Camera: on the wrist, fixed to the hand. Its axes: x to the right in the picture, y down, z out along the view.
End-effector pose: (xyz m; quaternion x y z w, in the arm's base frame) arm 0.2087 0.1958 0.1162 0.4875 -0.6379 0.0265 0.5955
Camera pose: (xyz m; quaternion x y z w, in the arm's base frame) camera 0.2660 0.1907 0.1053 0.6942 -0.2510 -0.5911 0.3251
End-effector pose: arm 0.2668 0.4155 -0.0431 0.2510 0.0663 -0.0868 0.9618
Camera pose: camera 0.2594 0.3929 -0.0967 -0.0208 -0.0122 -0.7677 0.6404
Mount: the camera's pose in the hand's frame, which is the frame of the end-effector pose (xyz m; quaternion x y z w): 0.0050 -0.0461 -0.0358 -0.1288 -0.2487 -0.6811 0.6765
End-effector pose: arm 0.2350 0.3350 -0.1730 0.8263 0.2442 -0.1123 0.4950
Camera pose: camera 0.2135 0.3857 -0.1930 0.3010 0.6193 -0.5872 0.4255
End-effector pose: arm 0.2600 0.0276 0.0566 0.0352 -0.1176 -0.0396 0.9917
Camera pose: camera 0.2701 -0.0165 0.0194 -0.0337 -0.2971 -0.7261 0.6192
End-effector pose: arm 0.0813 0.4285 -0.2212 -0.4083 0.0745 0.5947 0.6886
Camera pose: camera 0.1370 0.4109 -0.2258 -0.2677 -0.4755 0.0444 0.8368
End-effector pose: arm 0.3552 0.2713 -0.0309 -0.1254 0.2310 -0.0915 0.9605
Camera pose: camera 0.3374 0.2191 -0.0508 -0.3886 -0.1562 -0.6552 0.6288
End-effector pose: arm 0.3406 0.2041 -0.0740 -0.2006 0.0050 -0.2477 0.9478
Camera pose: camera 0.3195 0.1515 -0.0888 -0.3228 -0.3371 -0.7626 0.4479
